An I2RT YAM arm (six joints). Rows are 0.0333 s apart.
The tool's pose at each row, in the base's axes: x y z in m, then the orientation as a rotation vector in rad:
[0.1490, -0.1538, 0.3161, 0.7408, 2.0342, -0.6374]
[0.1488, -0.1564, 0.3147, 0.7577, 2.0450, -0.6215]
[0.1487, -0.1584, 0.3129, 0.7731, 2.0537, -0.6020]
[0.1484, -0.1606, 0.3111, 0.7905, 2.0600, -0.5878]
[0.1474, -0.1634, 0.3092, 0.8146, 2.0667, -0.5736]
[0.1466, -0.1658, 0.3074, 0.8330, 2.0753, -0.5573]
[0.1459, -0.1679, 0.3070, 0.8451, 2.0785, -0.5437]
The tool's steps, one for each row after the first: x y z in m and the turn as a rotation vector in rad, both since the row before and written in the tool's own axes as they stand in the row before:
[0.0006, -0.0017, 0.0023, -0.0044, 0.0174, 0.0119]
[0.0010, -0.0012, 0.0022, -0.0075, 0.0153, 0.0131]
[0.0010, -0.0015, 0.0022, -0.0029, 0.0137, 0.0132]
[0.0011, -0.0024, 0.0023, 0.0000, 0.0168, 0.0169]
[0.0010, -0.0020, 0.0021, -0.0037, 0.0166, 0.0133]
[-0.0001, -0.0019, 0.0012, -0.0045, 0.0092, 0.0108]

